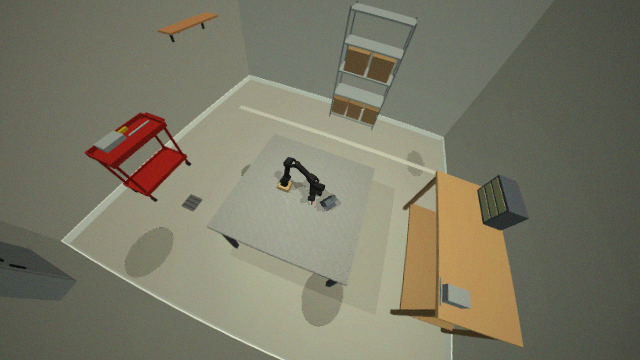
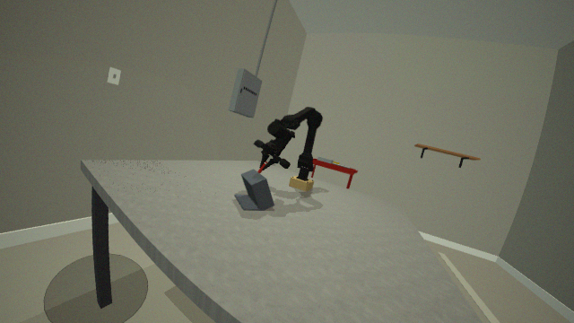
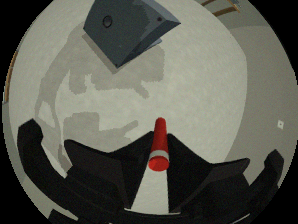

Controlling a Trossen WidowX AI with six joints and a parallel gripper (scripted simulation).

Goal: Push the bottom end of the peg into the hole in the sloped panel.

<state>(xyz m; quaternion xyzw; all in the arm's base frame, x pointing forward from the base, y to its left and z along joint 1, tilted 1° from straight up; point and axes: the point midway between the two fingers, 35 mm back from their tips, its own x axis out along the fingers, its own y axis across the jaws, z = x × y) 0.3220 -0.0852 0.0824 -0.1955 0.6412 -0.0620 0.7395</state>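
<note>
The grey sloped panel is 140 mm ahead of my gripper tip, 90 mm to the left of it and 50 mm below it. The rest, counted from my gripper tip: red round peg (20 mm above, 10 mm to the left).
</note>
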